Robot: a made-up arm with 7 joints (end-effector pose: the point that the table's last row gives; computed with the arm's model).
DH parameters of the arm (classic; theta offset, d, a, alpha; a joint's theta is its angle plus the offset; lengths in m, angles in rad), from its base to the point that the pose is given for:
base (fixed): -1.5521 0 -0.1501 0
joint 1: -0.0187 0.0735 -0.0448 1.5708
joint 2: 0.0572 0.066 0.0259 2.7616
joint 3: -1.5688 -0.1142 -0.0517 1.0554
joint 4: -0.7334 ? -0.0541 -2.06
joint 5: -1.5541 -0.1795 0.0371 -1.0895
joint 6: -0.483 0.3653 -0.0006 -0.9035
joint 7: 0 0.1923 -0.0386 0.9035
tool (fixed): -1.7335 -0.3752 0 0
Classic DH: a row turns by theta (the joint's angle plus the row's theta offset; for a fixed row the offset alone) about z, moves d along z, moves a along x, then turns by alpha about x.
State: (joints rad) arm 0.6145 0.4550 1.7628 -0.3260 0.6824 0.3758 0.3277
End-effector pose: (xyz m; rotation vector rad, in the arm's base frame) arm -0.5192 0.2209 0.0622 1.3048 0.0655 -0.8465
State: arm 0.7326 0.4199 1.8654 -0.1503 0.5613 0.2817 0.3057
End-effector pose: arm -0.5127 0.1263 0.1792 1.2983 0.5828 -0.8761
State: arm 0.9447 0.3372 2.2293 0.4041 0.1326 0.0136 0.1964
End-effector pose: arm -0.2368 -0.1100 0.3380 0.7646 2.0017 -0.7054
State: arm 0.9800 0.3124 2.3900 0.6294 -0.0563 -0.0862 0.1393
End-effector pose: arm -0.1151 -0.1289 0.3059 0.4185 2.3912 -0.4503
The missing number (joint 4, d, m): -0.1099
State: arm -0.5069 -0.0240 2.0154 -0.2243 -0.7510 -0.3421 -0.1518
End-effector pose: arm 0.0265 0.2488 0.2827 -0.9156 -1.8595 2.1190
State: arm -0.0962 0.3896 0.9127 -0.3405 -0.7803 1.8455 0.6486
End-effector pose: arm -0.3171 0.1215 0.1282 -0.3998 0.3127 0.0149
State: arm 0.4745 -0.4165 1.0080 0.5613 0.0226 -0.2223 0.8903
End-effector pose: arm -0.3218 -0.1757 0.3161 0.3038 1.8000 -0.0915
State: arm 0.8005 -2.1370 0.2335 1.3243 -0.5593 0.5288 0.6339
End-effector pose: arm -0.0254 -0.0491 -0.1515 0.6411 1.6707 2.2589
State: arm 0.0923 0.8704 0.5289 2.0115 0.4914 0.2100 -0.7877
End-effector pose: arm 0.0279 0.1732 0.1597 0.1086 1.0443 -2.8128
